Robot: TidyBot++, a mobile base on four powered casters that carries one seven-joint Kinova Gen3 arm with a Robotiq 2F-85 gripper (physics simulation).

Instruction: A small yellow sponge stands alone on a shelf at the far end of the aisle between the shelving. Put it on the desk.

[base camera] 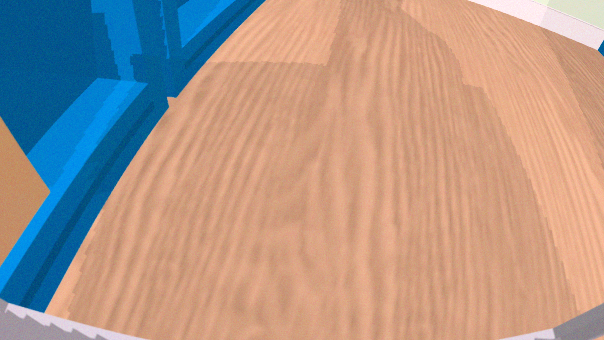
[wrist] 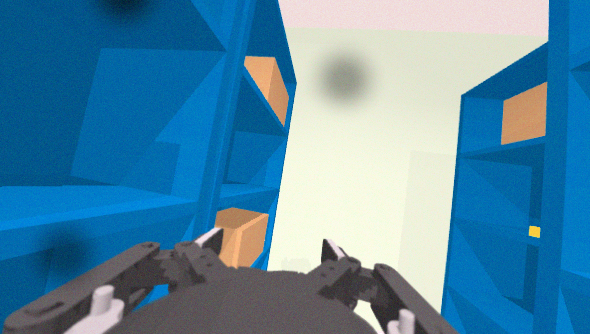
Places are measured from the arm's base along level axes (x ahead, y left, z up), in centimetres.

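Where they show: gripper, fingertip midpoint: [wrist: 272, 244].
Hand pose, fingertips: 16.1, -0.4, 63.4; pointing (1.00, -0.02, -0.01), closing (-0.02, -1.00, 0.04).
Each offset is from my fingertips to the centre of the thing, as dx, dy, dz. "spot": to the spot under its first point. Level surfaces: height alone.
The small yellow sponge {+53.4, -125.5, -1.7} [wrist: 534, 231] stands on a middle shelf of the right-hand blue shelving in the wrist view, far off and close beside a blue upright. My gripper [wrist: 273, 244] is open, with its fingers wide apart at the bottom of the wrist view. It is far from the sponge, which stands to the right of it and well beyond it. The desk does not show in either view.
Blue shelving [base camera: 75, 200] [wrist: 212, 150] runs close along the left, with an orange-brown box {+96.1, +23.4, -36.1} [wrist: 252, 237] low on it and another box {+99.6, +22.6, +55.3} [wrist: 272, 85] higher. A box {spot: +59.3, -117.7, +56.1} [wrist: 524, 114] sits on the upper right shelf. A pale wall [wrist: 375, 200] closes the aisle's far end. Wooden floor {dz -103.0} [base camera: 325, 200] lies ahead.
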